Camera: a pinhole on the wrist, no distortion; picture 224 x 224 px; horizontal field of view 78.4 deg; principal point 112.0 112.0 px. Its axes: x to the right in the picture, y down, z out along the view. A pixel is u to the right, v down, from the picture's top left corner.
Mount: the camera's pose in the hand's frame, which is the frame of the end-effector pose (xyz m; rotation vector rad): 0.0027 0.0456 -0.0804 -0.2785 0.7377 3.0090
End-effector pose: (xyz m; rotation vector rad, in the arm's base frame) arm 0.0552 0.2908 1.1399 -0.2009 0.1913 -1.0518
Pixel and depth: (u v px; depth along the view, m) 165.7 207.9 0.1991
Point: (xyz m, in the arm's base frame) 0.0456 0.4097 1.2811
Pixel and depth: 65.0 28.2 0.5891
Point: 0.7304 0.5073 1.2643
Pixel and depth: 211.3 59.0 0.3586
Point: 0.2176 0.7223 1.1918
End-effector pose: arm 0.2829 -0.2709 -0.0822 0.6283 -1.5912 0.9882
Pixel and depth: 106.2 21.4 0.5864
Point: -0.3794 -0.1595 -0.3121
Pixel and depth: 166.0 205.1 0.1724
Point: 0.2341 -0.3654 -0.1900
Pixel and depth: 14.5 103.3 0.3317
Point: -0.0680 -0.3462 0.0216
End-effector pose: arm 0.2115 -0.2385 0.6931 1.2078 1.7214 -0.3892
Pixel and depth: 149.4 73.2 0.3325
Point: 0.5358 -0.2884 0.8032
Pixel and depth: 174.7 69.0 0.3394
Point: 0.5443 -0.3091 0.8653
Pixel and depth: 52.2 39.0 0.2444
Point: 0.4905 -0.1357 0.6532
